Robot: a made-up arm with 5 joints.
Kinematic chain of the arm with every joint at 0, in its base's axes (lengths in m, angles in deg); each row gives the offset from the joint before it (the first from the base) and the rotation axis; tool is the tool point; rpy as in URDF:
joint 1: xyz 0 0 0.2 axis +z
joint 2: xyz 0 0 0 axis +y
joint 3: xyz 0.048 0 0.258 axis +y
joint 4: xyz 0.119 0 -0.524 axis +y
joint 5: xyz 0.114 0 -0.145 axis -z
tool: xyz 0 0 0 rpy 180 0 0
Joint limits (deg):
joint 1: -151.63..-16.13
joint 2: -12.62..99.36
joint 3: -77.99..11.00
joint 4: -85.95..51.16
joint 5: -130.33..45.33
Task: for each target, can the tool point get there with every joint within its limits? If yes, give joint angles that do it. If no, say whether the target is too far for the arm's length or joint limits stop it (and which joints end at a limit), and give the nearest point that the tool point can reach.
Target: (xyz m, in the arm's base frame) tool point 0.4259 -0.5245 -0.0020
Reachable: yes | joints -50.92 40.24 -61.89 -54.23 10.93
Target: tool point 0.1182 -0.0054 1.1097
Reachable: no: joint limits stop it (at a limit: joint 1, joint 2, joint 3, joint 4) | nearest point 0.3920 -0.1134 0.7384 | short by 0.474 m
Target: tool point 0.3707 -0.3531 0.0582
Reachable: yes | joints -43.61 0.04 -19.59 -49.36 -110.32
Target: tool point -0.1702 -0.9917 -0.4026
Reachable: no: too far | nearest point -0.1200 -0.6993 -0.2250 | short by 0.346 m
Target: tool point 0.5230 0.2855 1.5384
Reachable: no: too far | nearest point 0.4763 -0.1377 0.7705 | short by 0.878 m
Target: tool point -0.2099 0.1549 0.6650
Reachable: no: joint limits stop it (at a limit: joint 1, joint 2, joint 3, joint 4) | nearest point -0.3591 -0.1939 0.7384 | short by 0.386 m
